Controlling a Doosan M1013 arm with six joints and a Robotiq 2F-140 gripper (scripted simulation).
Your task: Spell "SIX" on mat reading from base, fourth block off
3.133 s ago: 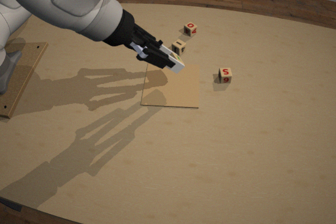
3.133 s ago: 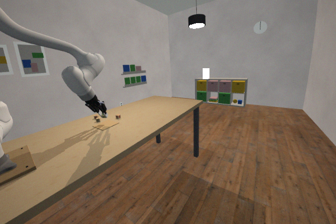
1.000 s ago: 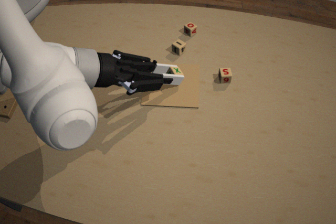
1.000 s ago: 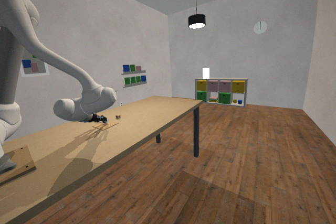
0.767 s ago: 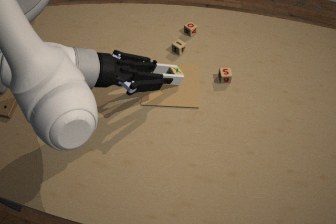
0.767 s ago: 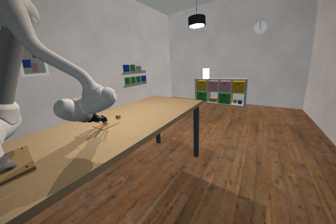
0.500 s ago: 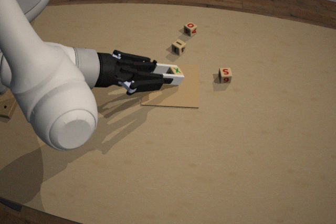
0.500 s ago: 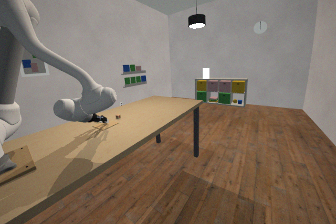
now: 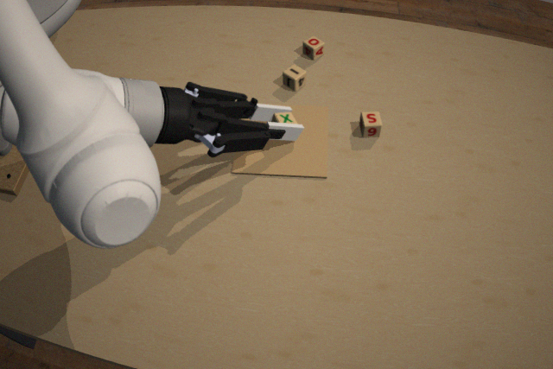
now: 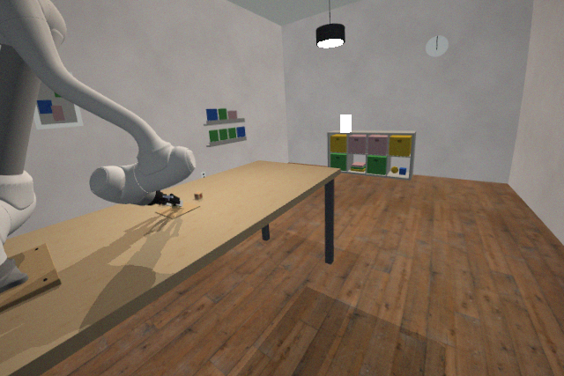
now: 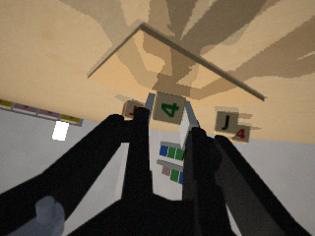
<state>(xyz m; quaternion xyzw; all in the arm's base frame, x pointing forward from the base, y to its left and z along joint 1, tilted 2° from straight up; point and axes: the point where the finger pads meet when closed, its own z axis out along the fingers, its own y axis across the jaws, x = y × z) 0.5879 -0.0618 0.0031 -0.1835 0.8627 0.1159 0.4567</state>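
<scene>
My hand is 1 cm short of the letter block and 1 cm above it. From my hand the other things lie so: tan mat 3 cm below, 1 cm ahead; then I block 12 cm to the left, 3 cm ahead, 2 cm below; then S block 15 cm ahead, 2 cm below, 1 cm to the left.
</scene>
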